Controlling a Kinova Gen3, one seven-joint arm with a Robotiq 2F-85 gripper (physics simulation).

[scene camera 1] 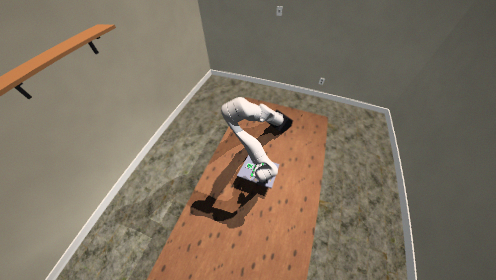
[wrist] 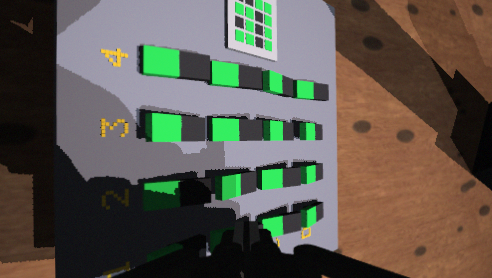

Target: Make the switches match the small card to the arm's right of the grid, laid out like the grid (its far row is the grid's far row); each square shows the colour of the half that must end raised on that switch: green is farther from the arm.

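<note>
The lavender switch box (scene camera 1: 243,173) (wrist: 185,20) holds four rows of green-and-dark rocker switches; green halves lie left in the wrist view. The small card (scene camera 1: 250,166) (wrist: 249,48) is cut off by that view's top edge. Its lowest row reads green, green, dark, green. The top-left switch (wrist: 161,61) and its neighbour (wrist: 225,73) show broad green faces. The row-2 second switch (wrist: 228,186) and the row-2 right switch (wrist: 309,174) show a narrow darker-green strip too. My gripper (wrist: 247,237) is shut and empty, over the bottom row, partly hiding its second switch. The arm hides it in the scene view.
The box stands on a brown wooden table (scene camera 1: 280,225) (wrist: 390,200). The black arm base (scene camera 1: 286,123) is at the table's far end. Yellow row numbers run along the box's left side in the wrist view. The arm's shadow darkens the lower left switches. An orange shelf (scene camera 1: 55,52) is on the wall.
</note>
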